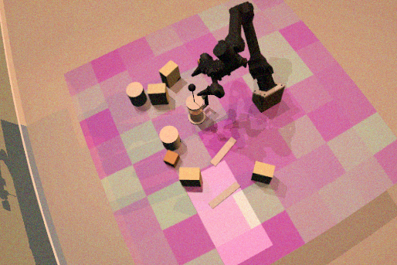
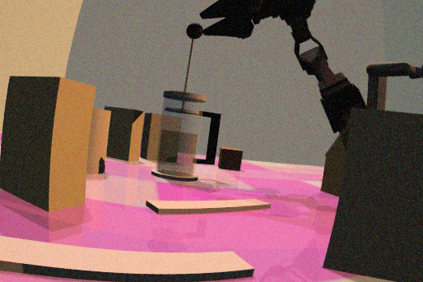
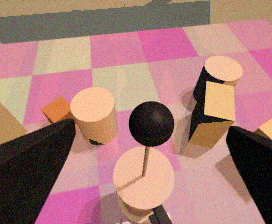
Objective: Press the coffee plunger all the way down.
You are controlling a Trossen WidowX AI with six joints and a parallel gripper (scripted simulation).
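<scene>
My gripper tip is now 14 cm above the coffee press, 1 cm to the left of it and 1 cm past it.
</scene>
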